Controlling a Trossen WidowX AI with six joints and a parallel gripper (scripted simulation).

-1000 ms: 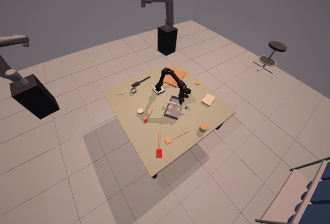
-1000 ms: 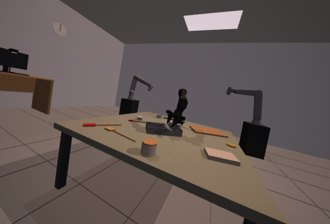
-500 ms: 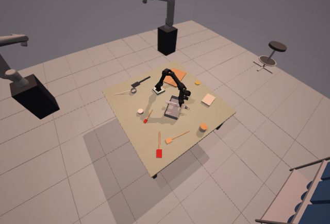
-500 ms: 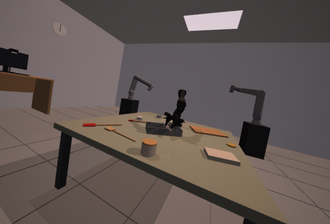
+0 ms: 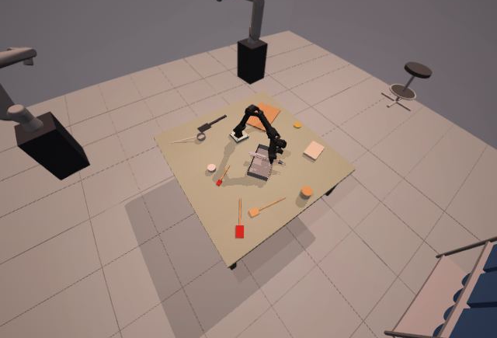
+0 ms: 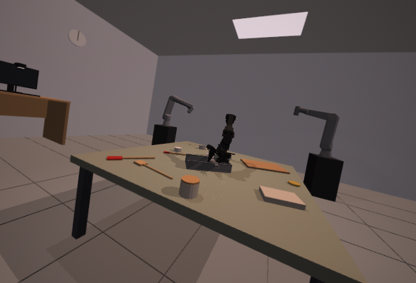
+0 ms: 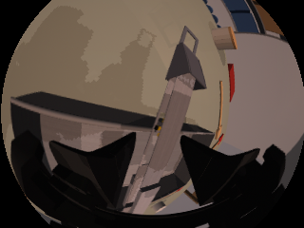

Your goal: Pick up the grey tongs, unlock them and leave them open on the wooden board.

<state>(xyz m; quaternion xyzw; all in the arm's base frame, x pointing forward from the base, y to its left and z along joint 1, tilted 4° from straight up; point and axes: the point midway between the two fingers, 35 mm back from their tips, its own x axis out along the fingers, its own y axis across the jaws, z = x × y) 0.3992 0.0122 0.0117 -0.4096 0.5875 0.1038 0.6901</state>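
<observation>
Now: gripper tip 6 cm past the roasting tin, 4 cm to the left of it and 1 cm above it. From my gripper tip the other things lie so: white puck (39 cm to the right, 28 cm behind, 2 cm below); pale board (41 cm to the left, 15 cm ahead, 3 cm below); lidded pot (36 cm ahead, 1 cm to the left, 1 cm below).
</observation>
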